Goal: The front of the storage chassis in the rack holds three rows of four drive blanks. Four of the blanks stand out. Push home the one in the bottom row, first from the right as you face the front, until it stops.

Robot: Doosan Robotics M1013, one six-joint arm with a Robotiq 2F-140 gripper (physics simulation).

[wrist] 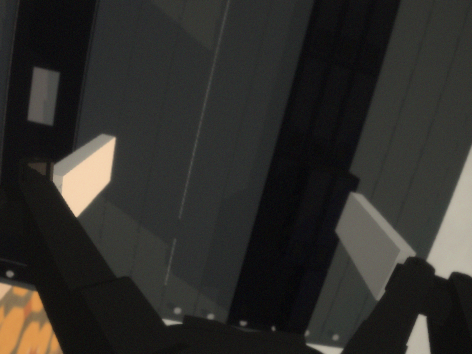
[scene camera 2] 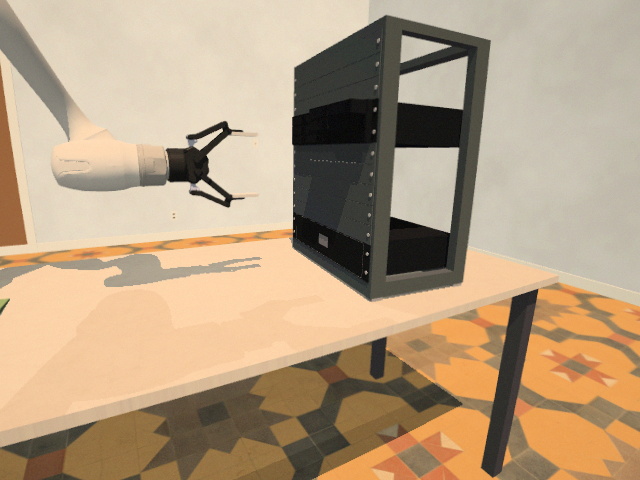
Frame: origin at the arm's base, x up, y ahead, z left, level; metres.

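Where they show: gripper, between the fingertips: (wrist: 231,186) (scene camera 2: 256,165).
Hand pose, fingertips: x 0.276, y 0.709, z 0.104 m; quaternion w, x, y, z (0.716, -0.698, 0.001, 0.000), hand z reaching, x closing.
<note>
Each offset is from my fingertips to the centre of the thing. "*": to the spot under its first point. Level surfaces: height alone.
The storage chassis (scene camera 2: 330,129) (wrist: 300,150) is the black band in the upper part of the rack (scene camera 2: 387,170). Its blanks are very dark; in the scene view some project at its upper edge, and in the wrist view a dark raised edge shows near the right finger. The bottom-row blank at the far right cannot be made out for certain. My gripper (scene camera 2: 256,164) (wrist: 231,186) is open and empty, its fingers one above the other. It stands in front of the rack face, a gap away, and points towards it at a height below the chassis.
Grey filler panels @(* dx -0.037, dy +0.189, dz -0.047 m) (scene camera 2: 330,180) (wrist: 145,125) lie below the chassis. A black unit (scene camera 2: 341,253) (wrist: 55,40) with a grey label @(* dx -0.209, dy +0.191, dz -0.015 m) (scene camera 2: 323,240) (wrist: 43,96) fills the rack's bottom. The rack stands on a pale table @(dx -0.298 m) (scene camera 2: 206,330). A green item (scene camera 2: 3,304) shows at the left edge.
</note>
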